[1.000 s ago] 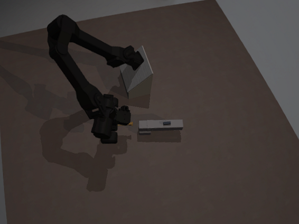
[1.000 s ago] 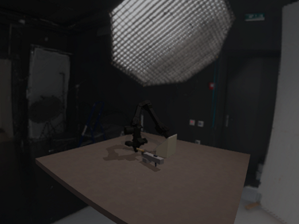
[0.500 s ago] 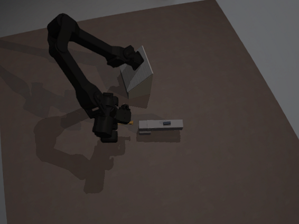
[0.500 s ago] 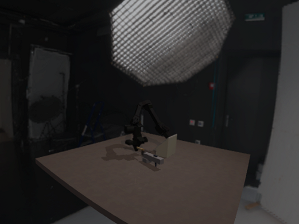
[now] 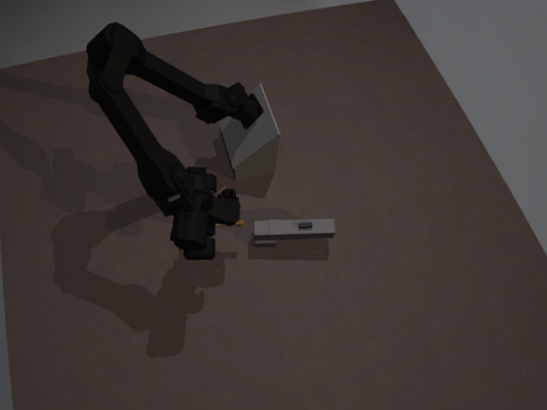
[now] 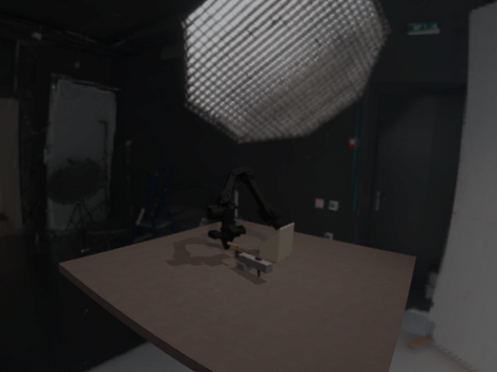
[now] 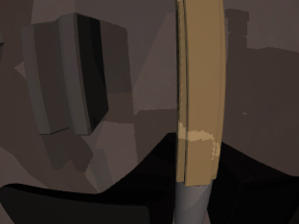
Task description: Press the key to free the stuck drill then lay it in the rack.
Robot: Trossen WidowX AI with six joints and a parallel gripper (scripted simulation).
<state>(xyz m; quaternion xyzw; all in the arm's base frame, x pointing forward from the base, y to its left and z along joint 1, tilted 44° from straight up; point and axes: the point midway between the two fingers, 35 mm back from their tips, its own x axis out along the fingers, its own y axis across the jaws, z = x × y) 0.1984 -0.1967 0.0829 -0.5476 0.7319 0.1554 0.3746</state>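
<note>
My gripper tip is now 40 mm to the right of the drill, 40 mm below it and 10 mm short of it. The rest, counted from my gripper tip: dark key: 210 mm to the left, 90 mm ahead; then grey rack: 60 mm to the left, 50 mm behind, 30 mm below; then long pale grey block: 180 mm to the left, 80 mm ahead.
</note>
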